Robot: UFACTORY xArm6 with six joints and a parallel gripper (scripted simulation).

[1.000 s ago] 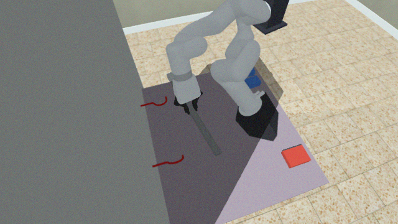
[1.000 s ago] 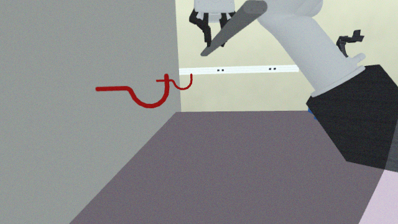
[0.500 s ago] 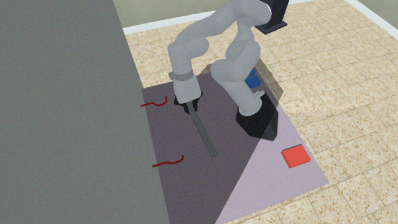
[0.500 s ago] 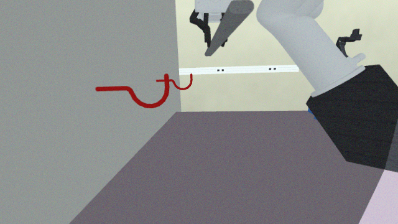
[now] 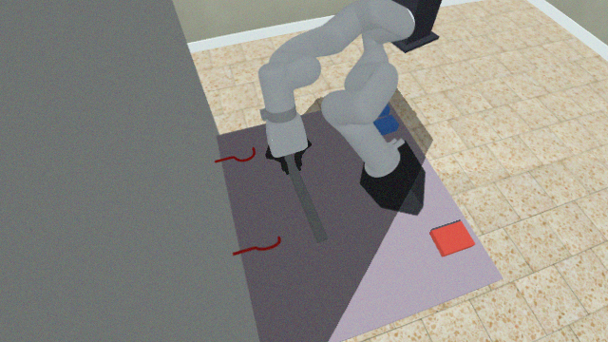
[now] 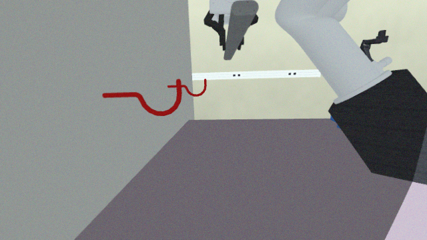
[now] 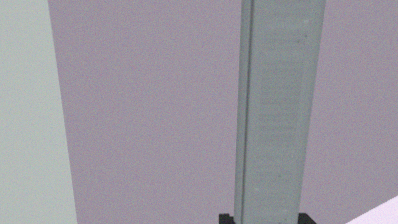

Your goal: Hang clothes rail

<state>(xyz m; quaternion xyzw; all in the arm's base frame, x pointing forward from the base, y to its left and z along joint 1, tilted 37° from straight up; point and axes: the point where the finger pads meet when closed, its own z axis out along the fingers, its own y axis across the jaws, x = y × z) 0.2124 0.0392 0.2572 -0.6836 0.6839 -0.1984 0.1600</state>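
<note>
The grey clothes rail is 2 cm below my hand. Round my hand: red flat block: 40 cm behind, 39 cm to the left, 29 cm below; grey wall: 24 cm ahead, 6 cm to the right, 13 cm above.
</note>
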